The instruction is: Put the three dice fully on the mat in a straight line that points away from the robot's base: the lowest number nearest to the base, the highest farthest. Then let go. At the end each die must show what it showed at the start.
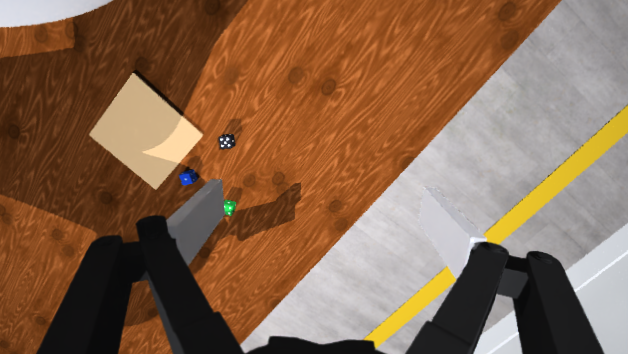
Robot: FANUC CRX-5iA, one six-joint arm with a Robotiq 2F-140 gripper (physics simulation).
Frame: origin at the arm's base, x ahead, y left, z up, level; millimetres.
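Seen in the pictures: gripper, between the fingertips: (321, 200).
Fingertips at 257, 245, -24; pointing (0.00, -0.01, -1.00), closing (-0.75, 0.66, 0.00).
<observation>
A point is followed by its place in that frame, as x, y, z.
A square tan mat (130, 120) @[491, 28, -297] lies on the table at the upper left, partly in shadow. A black die (226, 141) @[385, 156, -281] with white pips, seemingly five on top, lies off the mat, beyond its right corner. A blue die (188, 177) @[480, 158, -281] showing one pip on top lies just off the mat's lower right edge. A green die (229, 207) @[465, 242, -281] lies below them, beside the tip of the left finger, which hides part of its surroundings; its top number is too small to tell. My gripper (321, 200) @[257, 245, -24] is wide open and empty, high above the table edge, to the right of the dice.
The wooden table (320, 130) @[259, 241, -301] has an edge running diagonally from upper right to lower centre. Beyond it is grey floor with a yellow stripe (550, 185). A rounded white object (45, 10) shows at the top left corner. Shadows of the arm and gripper fall across the table.
</observation>
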